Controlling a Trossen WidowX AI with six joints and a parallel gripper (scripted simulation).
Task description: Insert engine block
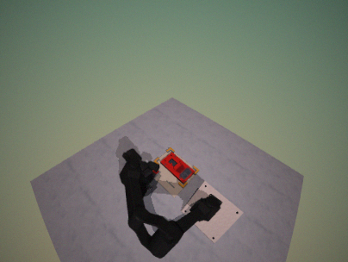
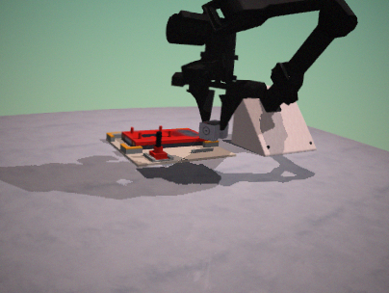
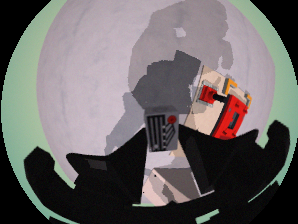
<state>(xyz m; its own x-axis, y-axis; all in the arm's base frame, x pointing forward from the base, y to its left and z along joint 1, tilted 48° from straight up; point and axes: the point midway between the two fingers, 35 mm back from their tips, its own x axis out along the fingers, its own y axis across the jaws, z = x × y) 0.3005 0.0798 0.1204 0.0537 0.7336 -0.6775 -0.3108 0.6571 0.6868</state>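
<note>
Now: the tan base plate 200 mm to the right of my gripper tip and 80 mm below it. The rest, counted from my gripper tip: black upright peg 50 mm ahead, 110 mm to the right, 50 mm below; then grey engine block 10 mm below.
</note>
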